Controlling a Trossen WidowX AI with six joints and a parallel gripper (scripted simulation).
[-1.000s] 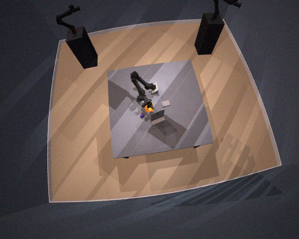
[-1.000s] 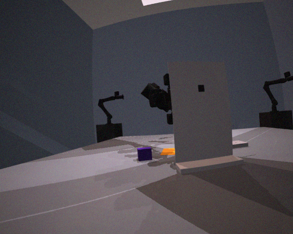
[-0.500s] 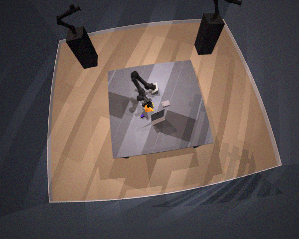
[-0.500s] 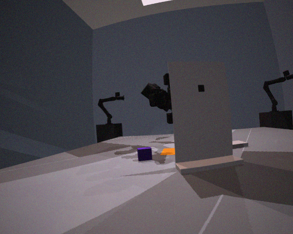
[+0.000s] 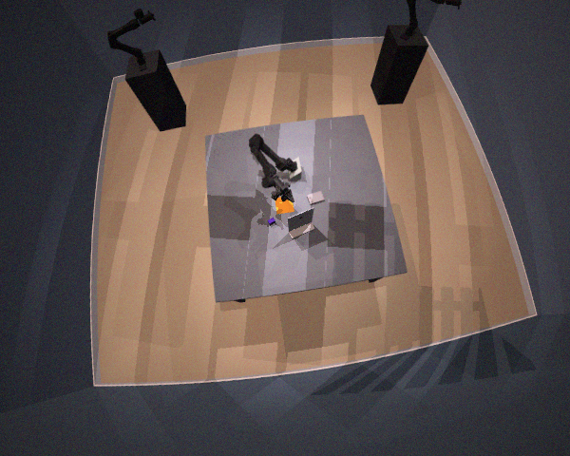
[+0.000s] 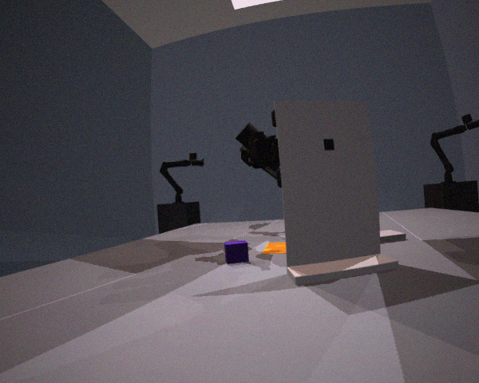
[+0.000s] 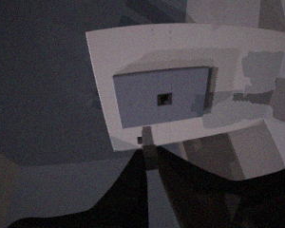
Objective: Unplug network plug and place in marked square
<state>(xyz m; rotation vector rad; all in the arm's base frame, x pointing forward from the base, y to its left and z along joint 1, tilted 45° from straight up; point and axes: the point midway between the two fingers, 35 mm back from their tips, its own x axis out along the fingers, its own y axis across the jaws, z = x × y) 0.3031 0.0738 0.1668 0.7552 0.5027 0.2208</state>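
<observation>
Now: the upright panel 100 mm ahead of my gripper tip, 30 mm to the left of it and 110 mm below it. From my gripper tip the other things lie so: flat pale tile 110 mm behind, 170 mm to the left, 230 mm below; then purple cube 30 mm ahead, 160 mm to the right, 220 mm below.
</observation>
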